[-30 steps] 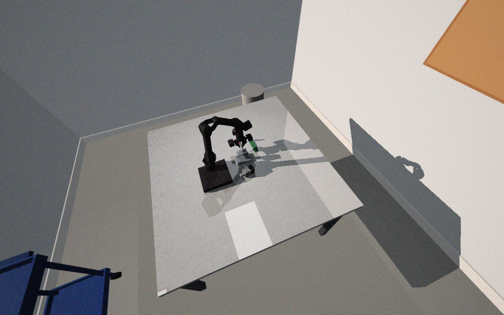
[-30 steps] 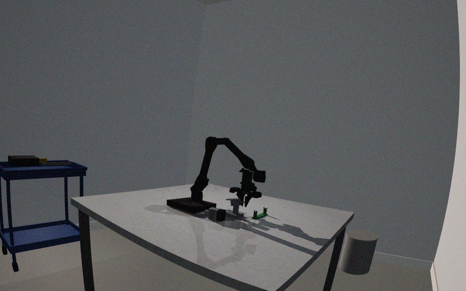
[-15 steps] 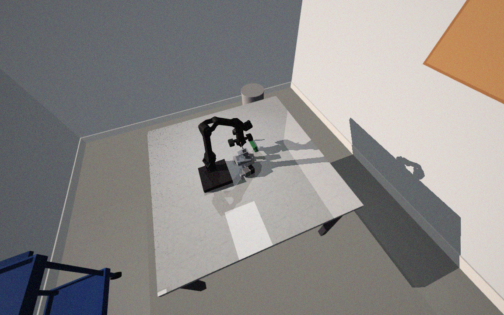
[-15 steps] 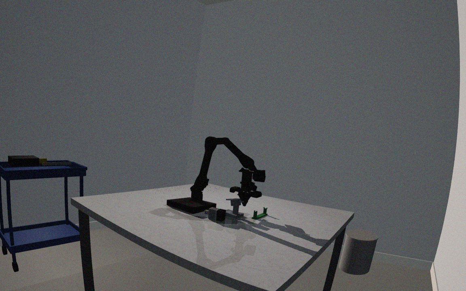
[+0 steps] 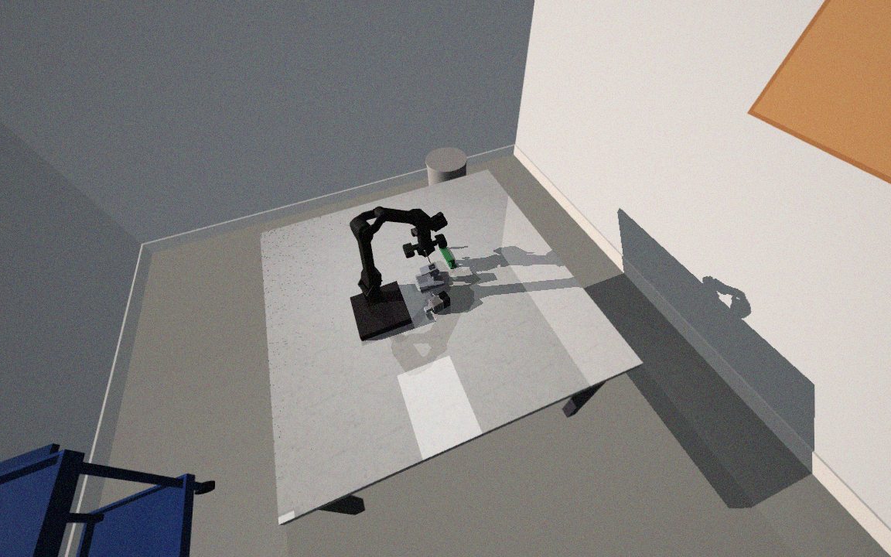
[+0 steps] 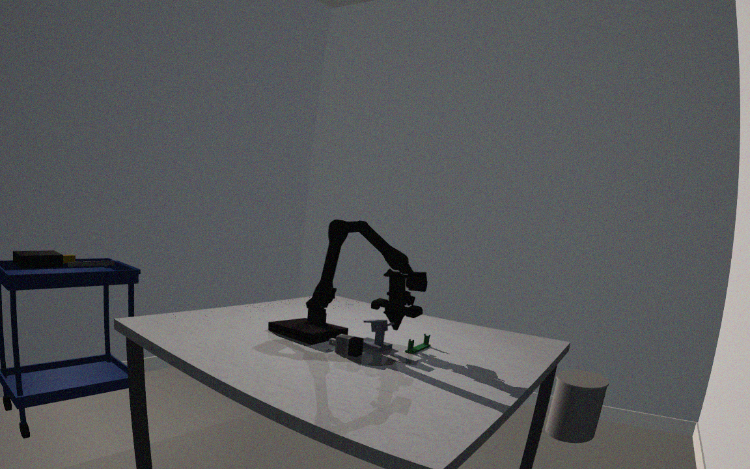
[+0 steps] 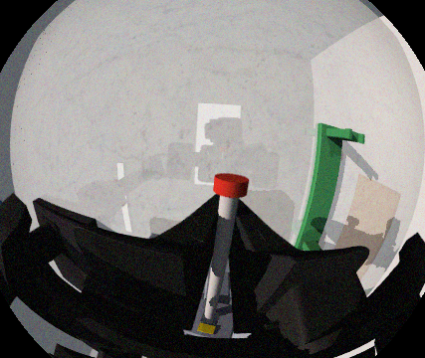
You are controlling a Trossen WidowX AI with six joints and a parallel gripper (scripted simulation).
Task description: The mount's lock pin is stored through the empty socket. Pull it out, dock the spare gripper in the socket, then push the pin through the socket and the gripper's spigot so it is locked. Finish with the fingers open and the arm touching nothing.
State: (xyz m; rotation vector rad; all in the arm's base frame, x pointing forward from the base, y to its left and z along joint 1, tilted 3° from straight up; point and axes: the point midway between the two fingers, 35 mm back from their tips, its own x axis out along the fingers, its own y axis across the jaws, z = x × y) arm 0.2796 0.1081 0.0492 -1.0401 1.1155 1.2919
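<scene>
Right now the green rack is 100 mm ahead of my gripper tip, 10 mm to the right of it and 30 mm below it. Round my gripper tip: mount 10 mm behind, 110 mm to the right; then spare gripper 40 mm behind, 250 mm to the right, 20 mm below.
</scene>
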